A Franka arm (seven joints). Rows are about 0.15 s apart.
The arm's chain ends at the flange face. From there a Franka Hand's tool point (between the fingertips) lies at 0.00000 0.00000 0.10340 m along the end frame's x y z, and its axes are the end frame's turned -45 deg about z.
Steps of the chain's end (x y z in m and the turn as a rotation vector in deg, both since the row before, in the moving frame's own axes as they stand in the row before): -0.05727 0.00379 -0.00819 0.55 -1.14 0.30; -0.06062 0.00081 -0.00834 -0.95 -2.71 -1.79; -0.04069 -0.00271 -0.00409 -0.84 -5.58 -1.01; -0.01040 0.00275 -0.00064 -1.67 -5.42 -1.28; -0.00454 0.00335 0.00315 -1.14 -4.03 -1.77
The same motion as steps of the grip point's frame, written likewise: -0.04392 -0.03997 -0.00822 1.20 -0.42 0.30; -0.04814 -0.04446 -0.00847 1.24 -2.59 -1.79; -0.03509 -0.03665 -0.00459 3.35 -4.54 -1.01; -0.01838 -0.01009 -0.00115 2.65 -5.01 -1.28; -0.01223 -0.00442 0.00287 2.04 -3.66 -1.77
